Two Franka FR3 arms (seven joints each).
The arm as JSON. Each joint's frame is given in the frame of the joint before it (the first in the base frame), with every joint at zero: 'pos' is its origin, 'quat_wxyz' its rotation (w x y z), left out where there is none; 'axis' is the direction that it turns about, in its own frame. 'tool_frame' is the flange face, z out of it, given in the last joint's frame.
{
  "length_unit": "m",
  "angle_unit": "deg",
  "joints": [
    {
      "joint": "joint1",
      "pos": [
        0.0,
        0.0,
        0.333
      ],
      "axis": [
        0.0,
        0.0,
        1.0
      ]
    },
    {
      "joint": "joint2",
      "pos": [
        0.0,
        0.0,
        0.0
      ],
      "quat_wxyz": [
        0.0,
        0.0,
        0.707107,
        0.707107
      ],
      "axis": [
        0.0,
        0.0,
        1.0
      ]
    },
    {
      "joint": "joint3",
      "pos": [
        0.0,
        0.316,
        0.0
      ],
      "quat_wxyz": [
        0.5,
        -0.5,
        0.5,
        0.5
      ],
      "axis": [
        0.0,
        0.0,
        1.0
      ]
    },
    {
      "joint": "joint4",
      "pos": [
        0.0,
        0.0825,
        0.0
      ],
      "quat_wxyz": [
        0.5,
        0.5,
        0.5,
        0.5
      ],
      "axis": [
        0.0,
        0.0,
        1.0
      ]
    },
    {
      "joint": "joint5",
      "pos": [
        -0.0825,
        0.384,
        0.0
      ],
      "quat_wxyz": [
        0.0,
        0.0,
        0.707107,
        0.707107
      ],
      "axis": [
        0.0,
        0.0,
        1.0
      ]
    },
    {
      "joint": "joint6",
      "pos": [
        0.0,
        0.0,
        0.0
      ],
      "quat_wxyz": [
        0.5,
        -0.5,
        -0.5,
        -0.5
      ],
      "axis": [
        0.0,
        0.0,
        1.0
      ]
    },
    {
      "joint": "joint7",
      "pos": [
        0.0,
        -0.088,
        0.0
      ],
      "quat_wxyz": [
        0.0,
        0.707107,
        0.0,
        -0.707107
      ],
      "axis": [
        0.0,
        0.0,
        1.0
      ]
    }
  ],
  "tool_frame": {
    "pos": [
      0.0,
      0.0,
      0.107
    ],
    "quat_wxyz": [
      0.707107,
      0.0,
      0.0,
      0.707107
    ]
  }
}
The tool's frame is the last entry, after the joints.
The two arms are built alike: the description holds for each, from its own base.
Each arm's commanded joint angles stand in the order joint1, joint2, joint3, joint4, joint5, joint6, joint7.
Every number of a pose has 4 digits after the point.
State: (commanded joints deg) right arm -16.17 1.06 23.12 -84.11 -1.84 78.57 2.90; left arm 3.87 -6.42 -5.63 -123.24 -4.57 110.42 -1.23
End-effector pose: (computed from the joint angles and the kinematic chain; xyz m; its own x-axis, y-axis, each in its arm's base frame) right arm 0.5355 0.0590 0.6464 0.9916 0.0643 -0.1120 0.0681 -0.9972 0.0304; left arm 0.5018 -0.0218 0.4403 0.9933 0.0206 -0.1139 0.0273 -0.9980 0.0577
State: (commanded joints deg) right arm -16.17 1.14 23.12 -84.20 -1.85 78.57 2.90; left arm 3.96 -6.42 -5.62 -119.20 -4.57 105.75 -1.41
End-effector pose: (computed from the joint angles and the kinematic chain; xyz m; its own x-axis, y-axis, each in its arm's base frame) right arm 0.5359 0.0589 0.6450 0.9913 0.0643 -0.1149 0.0682 -0.9972 0.0302; left arm 0.5066 -0.0221 0.4665 0.9920 0.0194 -0.1250 0.0270 -0.9979 0.0595
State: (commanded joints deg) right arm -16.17 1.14 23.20 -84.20 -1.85 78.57 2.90; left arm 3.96 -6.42 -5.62 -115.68 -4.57 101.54 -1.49
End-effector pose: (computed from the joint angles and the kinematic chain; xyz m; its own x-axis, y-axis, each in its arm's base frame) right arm 0.5358 0.0596 0.6450 0.9912 0.0657 -0.1149 0.0696 -0.9971 0.0302; left arm 0.5089 -0.0231 0.4895 0.9905 0.0153 -0.1369 0.0238 -0.9979 0.0607
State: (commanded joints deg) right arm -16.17 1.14 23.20 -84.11 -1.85 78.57 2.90; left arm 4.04 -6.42 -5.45 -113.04 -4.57 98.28 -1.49
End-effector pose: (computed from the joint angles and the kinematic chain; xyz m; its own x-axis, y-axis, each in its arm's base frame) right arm 0.5358 0.0596 0.6457 0.9914 0.0657 -0.1133 0.0695 -0.9971 0.0301; left arm 0.5096 -0.0215 0.5068 0.9889 0.0152 -0.1475 0.0246 -0.9978 0.0619
